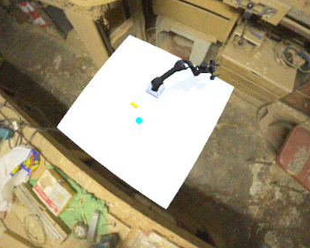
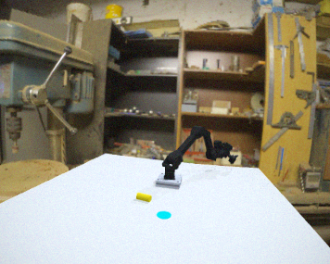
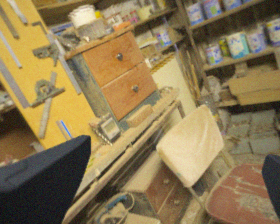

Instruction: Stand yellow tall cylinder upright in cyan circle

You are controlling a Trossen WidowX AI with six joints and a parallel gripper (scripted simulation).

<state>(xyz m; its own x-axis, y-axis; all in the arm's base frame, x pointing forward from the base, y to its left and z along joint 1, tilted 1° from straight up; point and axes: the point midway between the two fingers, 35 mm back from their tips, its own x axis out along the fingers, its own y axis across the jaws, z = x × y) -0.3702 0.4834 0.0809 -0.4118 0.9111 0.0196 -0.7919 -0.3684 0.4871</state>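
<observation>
Right now my gripper tip is 63 cm to the left of the yellow tall cylinder, 61 cm short of it and 10 cm above it. Round my gripper tip: cyan circle 72 cm ahead, 53 cm to the right, 12 cm below.
</observation>
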